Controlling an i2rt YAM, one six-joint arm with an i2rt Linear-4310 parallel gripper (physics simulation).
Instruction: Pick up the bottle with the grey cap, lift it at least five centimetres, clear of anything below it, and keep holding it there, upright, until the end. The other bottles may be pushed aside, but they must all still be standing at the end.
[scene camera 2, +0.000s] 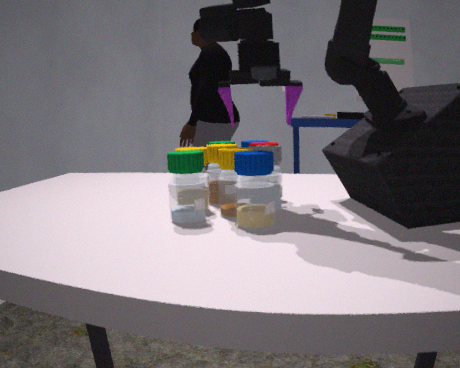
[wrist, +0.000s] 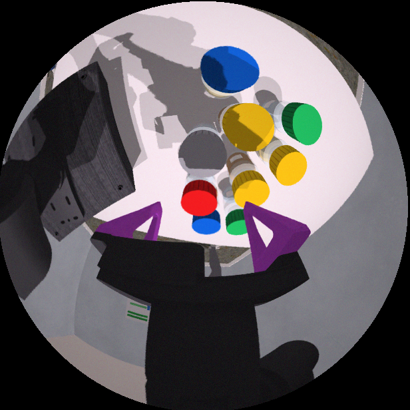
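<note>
Through scene camera 2 I can see my gripper (scene camera 2: 261, 125), and the same camera gives me a blue-capped bottle (scene camera 2: 254, 189) as well as a green-capped bottle (scene camera 2: 187, 198). The wrist view shows me my gripper (wrist: 202, 205) too. In that view I also find the blue-capped bottle (wrist: 225, 70), together with a green-capped bottle (wrist: 235, 224).
</note>
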